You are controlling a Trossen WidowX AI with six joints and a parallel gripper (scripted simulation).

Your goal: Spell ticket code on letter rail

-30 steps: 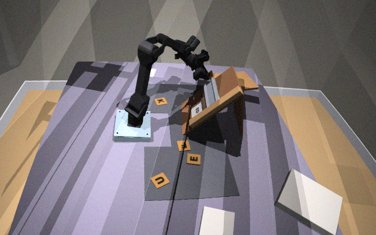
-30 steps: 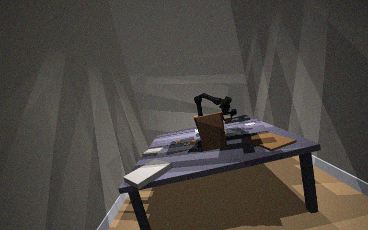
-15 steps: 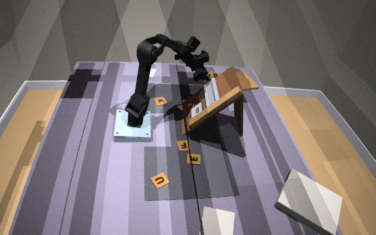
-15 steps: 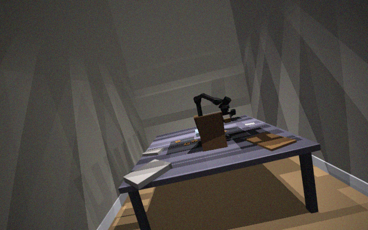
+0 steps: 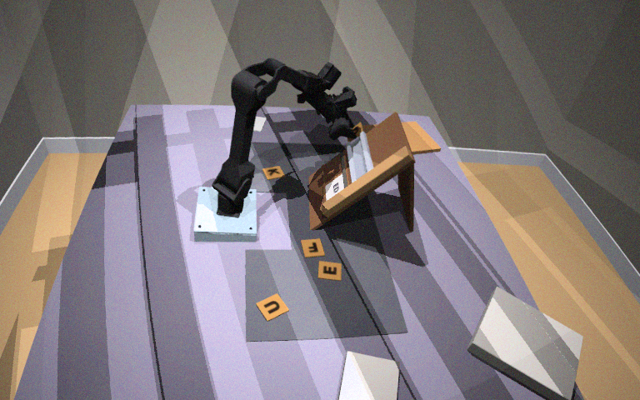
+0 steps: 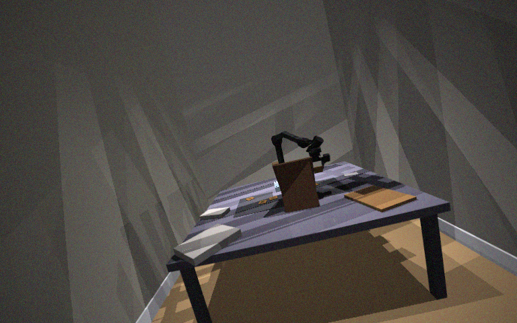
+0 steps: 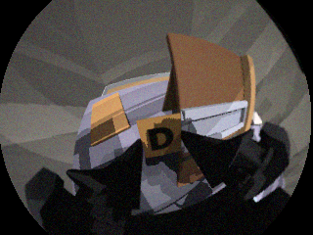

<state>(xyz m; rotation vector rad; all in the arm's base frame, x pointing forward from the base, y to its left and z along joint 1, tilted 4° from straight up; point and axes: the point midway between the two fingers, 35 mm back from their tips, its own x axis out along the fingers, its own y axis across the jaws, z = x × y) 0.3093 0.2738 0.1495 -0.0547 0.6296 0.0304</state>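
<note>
Now: the white ticket 18 cm to the right of my gripper tip, 8 cm below it and 5 cm behind it. Also, from my gripper tip: white card 35 cm behind, 25 cm to the left, 17 cm below; then flat wooden slab 26 cm to the left, 22 cm ahead, 16 cm below; then dark grey mat 24 cm to the right, 17 cm below, 14 cm behind.
</note>
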